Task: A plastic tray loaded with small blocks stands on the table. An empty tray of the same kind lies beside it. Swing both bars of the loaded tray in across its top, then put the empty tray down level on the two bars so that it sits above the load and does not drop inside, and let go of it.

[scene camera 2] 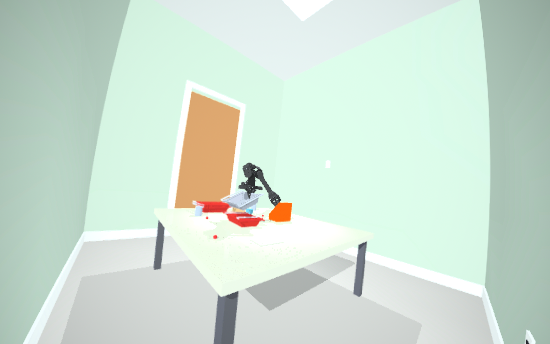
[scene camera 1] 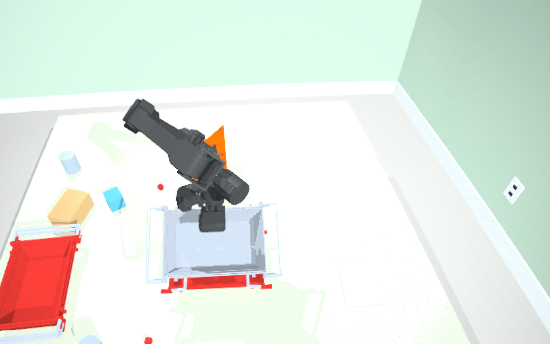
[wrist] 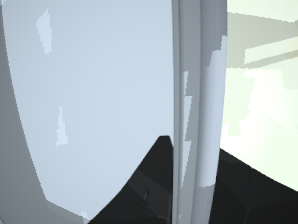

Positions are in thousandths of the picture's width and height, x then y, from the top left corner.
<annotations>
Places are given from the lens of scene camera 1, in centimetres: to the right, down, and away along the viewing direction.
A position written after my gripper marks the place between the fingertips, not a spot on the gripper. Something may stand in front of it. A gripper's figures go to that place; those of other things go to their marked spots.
my gripper (scene camera 1: 390,638): -16, 12, 97
grey tray (scene camera 1: 437,728): -9, 21, 97
tan block (scene camera 1: 134,603): -63, 11, 112
The marked spots on the grey tray and the tan block are 57 cm apart.
</annotations>
